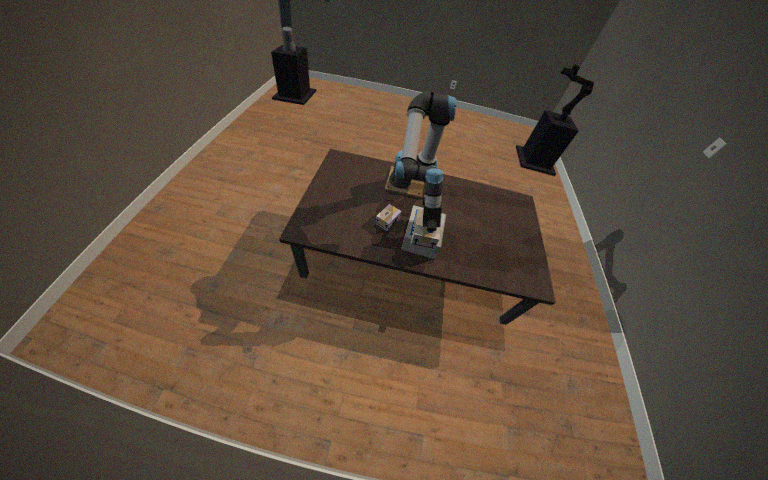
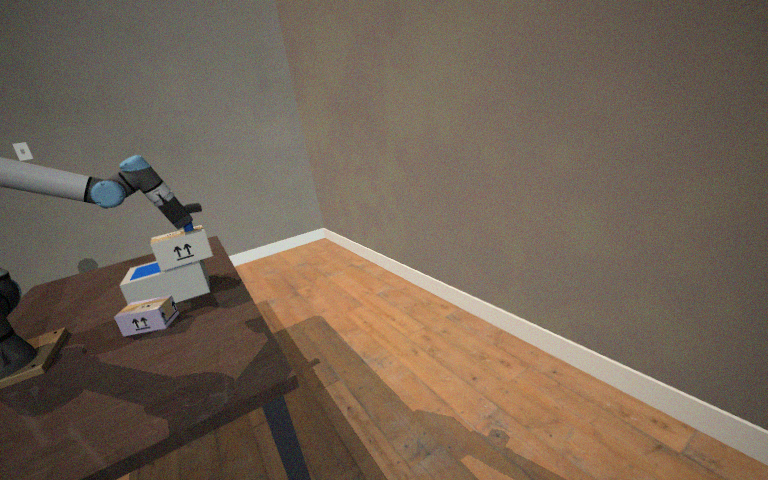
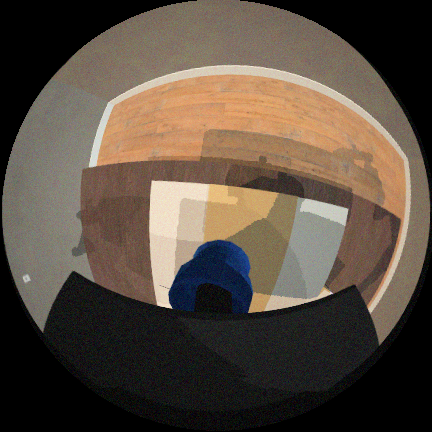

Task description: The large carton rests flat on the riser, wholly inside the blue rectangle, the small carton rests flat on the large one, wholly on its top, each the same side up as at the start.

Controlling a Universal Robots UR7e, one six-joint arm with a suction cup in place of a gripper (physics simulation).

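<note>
The large carton (image 1: 424, 243) (image 2: 182, 250) (image 3: 250, 210), with a tan-taped top and dark arrows pointing up, sits over the white riser (image 1: 408, 246) (image 2: 135, 291). Part of the blue rectangle (image 1: 412, 229) (image 2: 145, 271) shows beside the carton on the robot's side; its far part is hidden. Whether the carton lies wholly inside it cannot be told. My suction gripper (image 1: 430, 228) (image 2: 188, 228) (image 3: 221, 255) is at the carton's top, its suction off, so it counts as open. The small lilac carton (image 1: 387, 217) (image 2: 140, 321) stands upright on the table beside the riser, arrows up.
The dark table (image 1: 487, 243) (image 2: 101, 350) (image 3: 117, 235) carries the arm's wooden base plate (image 1: 404, 191) (image 2: 48, 353) behind the cartons. The riser stands near the table's front edge. Two black pedestals (image 1: 291, 73) (image 1: 548, 140) stand on the floor behind the table.
</note>
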